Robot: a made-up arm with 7 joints.
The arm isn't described. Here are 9 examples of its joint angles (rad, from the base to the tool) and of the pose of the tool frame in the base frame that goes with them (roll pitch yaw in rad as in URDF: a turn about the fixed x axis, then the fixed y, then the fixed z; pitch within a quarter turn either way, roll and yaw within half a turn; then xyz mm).
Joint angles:
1: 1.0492 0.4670 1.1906 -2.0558 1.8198 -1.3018 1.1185
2: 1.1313 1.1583 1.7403 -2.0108 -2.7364 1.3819 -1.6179
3: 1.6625 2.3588 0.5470 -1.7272 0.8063 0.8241 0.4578
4: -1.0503 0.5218 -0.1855 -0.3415 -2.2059 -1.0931 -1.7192
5: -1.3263 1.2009 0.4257 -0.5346 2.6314 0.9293 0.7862
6: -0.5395 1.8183 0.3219 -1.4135 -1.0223 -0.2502 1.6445
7: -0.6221 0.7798 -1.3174 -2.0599 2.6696 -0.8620 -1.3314
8: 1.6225 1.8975 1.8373 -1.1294 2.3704 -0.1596 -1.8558
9: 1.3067 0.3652 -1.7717 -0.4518 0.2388 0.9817 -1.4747
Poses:
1: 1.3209 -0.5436 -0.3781 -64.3 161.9 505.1
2: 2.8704 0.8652 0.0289 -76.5 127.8 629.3
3: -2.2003 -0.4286 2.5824 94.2 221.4 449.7
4: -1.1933 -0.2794 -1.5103 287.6 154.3 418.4
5: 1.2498 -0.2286 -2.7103 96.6 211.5 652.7
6: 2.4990 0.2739 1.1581 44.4 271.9 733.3
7: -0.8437 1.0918 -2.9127 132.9 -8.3 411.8
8: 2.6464 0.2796 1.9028 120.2 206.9 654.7
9: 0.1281 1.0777 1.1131 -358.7 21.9 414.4
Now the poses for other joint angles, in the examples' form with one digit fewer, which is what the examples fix.
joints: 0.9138 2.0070 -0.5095 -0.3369 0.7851 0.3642 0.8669
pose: 2.845 0.234 -3.033 -39 320 621
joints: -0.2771 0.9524 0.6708 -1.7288 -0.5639 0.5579 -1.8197
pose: 2.094 -0.818 -2.851 112 254 497
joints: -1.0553 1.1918 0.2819 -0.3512 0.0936 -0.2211 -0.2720
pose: 2.339 0.854 1.683 184 315 490
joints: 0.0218 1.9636 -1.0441 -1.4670 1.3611 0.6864 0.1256
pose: -2.186 -0.152 -3.048 -1 240 485
